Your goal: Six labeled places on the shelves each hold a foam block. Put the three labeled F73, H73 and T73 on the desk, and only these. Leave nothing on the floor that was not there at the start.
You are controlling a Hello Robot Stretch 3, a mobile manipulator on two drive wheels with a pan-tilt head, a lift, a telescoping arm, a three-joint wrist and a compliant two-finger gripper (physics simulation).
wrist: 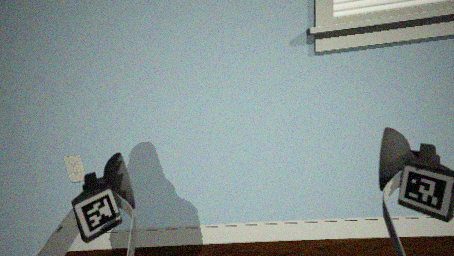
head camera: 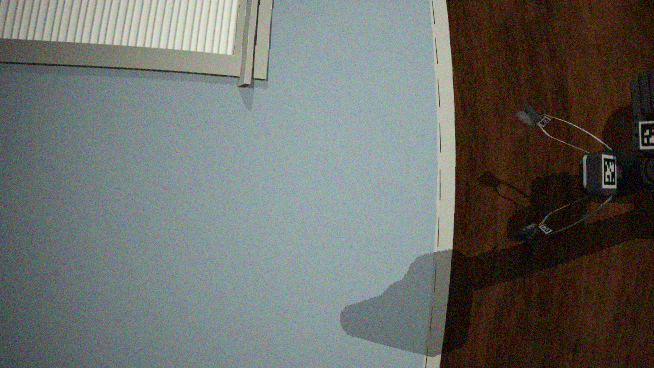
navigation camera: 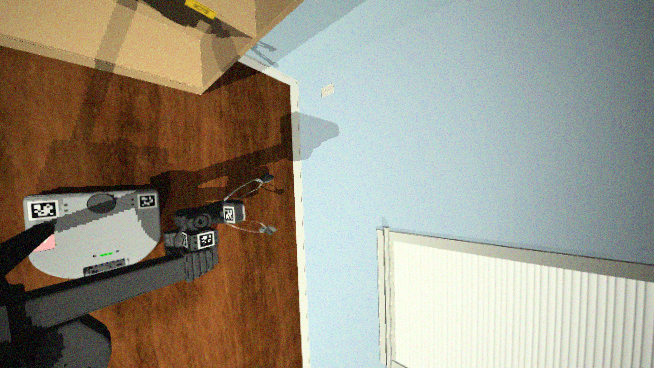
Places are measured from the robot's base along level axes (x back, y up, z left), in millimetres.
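Pixels of known places: gripper, fingertip midpoint: (wrist: 248,160) (head camera: 519,175) (navigation camera: 274,203); robot's base at its link origin: (navigation camera: 102,202).
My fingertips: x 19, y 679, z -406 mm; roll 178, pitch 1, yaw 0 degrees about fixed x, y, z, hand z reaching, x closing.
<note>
Ahead of a thing's pixels: the offset from my fingertips to its top centre. "spot": to the spot under its first point.
My gripper (head camera: 529,173) (navigation camera: 269,204) (wrist: 248,160) is open and empty, its two fingers wide apart over the wooden floor and facing the blue wall. The lower corner of a tan wooden shelf unit (navigation camera: 155,60) shows at the upper left of the navigation view, off to one side of the gripper. Part of a yellow label {spot: dy -51, dx -598, dz +194 mm} (navigation camera: 200,8) shows on it at the top edge; its lettering is cut off or too small to read. No foam block and no desk show in these views.
A blue wall (head camera: 300,200) (navigation camera: 450,150) (wrist: 225,100) with a white baseboard {spot: dy -621, dx +108, dz -691 mm} (head camera: 445,150) (wrist: 280,231) stands in front of the gripper. A window with white blinds (head camera: 120,25) (navigation camera: 475,305) and a small outlet plate {dy -222, dx -735, dz -707 mm} (navigation camera: 327,90) (wrist: 74,168) are on the wall. My base (navigation camera: 125,235) is behind the gripper.
</note>
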